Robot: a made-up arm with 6 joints.
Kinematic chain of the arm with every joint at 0, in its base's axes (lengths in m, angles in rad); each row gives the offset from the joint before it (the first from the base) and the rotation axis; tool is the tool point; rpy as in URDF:
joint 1: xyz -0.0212 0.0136 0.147 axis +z
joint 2: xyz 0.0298 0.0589 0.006 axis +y
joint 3: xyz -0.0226 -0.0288 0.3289 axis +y
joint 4: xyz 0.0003 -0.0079 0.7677 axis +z
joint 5: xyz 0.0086 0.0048 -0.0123 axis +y
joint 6: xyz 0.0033 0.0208 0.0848 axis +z
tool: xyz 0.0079 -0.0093 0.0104 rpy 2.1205 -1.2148 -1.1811
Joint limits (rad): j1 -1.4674..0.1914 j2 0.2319..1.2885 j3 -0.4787..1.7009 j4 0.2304..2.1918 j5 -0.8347..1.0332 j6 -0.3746..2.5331
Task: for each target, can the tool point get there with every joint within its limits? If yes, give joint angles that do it. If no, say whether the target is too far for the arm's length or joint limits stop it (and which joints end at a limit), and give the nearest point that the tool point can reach.
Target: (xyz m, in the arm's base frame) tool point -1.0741 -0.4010 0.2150
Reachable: no: joint limits stop it (at a limit: joint 1, joint 2, joint 3, joint 4, joint 5, joint 6) | nearest point 0.0177 -0.8363 0.1831 | short by 1.176 m
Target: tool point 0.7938 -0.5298 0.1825
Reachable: yes | joints -0.6609 0.5199 1.3624 0.7628 0.1744 1.2454
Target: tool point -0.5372 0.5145 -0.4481
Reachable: no: joint limits stop it (at a limit: joint 1, joint 2, joint 3, joint 5) | nearest point 0.3318 0.1626 -0.5292 | short by 0.941 m
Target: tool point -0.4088 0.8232 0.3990
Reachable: no: joint limits stop it (at a limit: joint 2, joint 3, joint 4, joint 5) | nearest point -0.1106 0.2004 1.2264 | short by 1.078 m
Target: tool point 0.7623 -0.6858 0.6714
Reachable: yes | joints -0.8287 1.0663 0.1182 1.7090 0.7855 0.8184
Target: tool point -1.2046 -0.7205 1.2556
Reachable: no: too far | nearest point -0.0118 -0.5526 1.1720 | short by 1.207 m
